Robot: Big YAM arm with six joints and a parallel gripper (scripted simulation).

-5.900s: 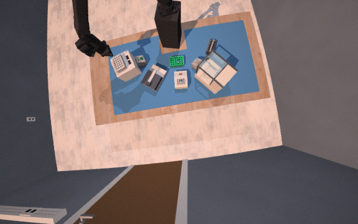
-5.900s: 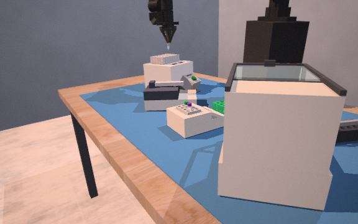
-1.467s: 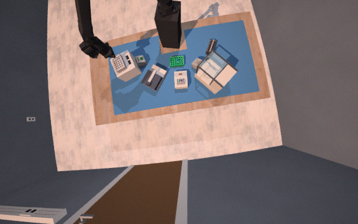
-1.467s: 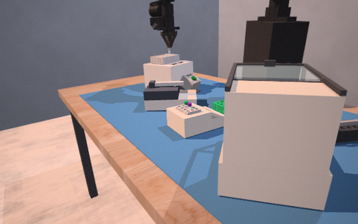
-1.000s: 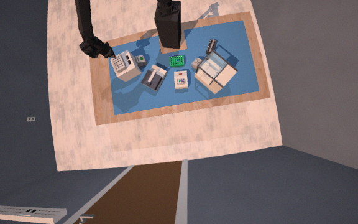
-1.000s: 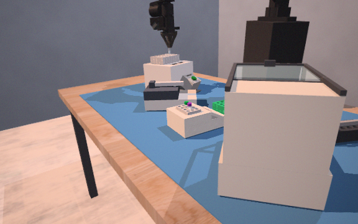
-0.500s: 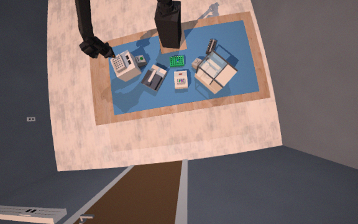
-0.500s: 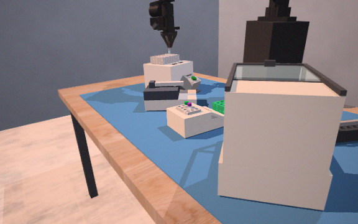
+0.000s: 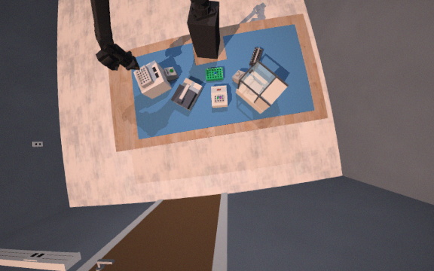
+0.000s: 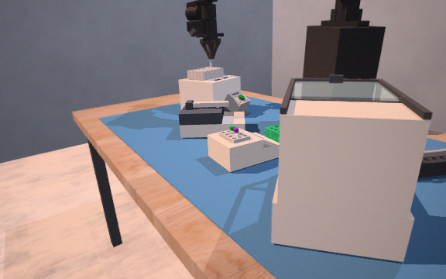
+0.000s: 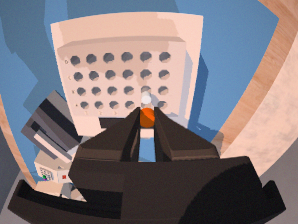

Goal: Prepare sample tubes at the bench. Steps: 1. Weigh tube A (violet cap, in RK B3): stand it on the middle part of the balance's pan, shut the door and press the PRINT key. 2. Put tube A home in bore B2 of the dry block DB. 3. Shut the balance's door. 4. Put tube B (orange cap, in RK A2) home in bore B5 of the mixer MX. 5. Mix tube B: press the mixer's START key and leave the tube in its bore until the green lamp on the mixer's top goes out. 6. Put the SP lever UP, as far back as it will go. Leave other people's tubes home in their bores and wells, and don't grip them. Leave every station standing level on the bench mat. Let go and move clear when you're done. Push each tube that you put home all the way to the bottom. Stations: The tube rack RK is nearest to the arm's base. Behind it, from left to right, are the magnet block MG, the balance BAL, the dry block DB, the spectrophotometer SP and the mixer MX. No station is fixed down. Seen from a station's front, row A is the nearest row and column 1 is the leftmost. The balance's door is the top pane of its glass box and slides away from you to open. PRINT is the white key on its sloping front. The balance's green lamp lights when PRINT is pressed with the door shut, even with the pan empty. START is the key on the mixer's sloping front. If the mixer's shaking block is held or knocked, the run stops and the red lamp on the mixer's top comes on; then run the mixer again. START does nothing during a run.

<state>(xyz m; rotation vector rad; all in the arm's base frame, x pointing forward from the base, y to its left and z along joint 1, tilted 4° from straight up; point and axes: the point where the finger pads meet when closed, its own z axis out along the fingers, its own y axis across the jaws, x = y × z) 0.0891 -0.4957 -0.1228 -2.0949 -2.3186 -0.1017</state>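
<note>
My gripper is now 20 mm above the orange-capped tube. Also, from my hand: mixer's shaking block: 60 mm below, 30 mm ahead, 10 mm to the right; spectrophotometer lever: 220 mm ahead, 210 mm to the left, 120 mm below; mixer's start key: 170 mm to the left, 150 mm below, 10 mm ahead.
</note>
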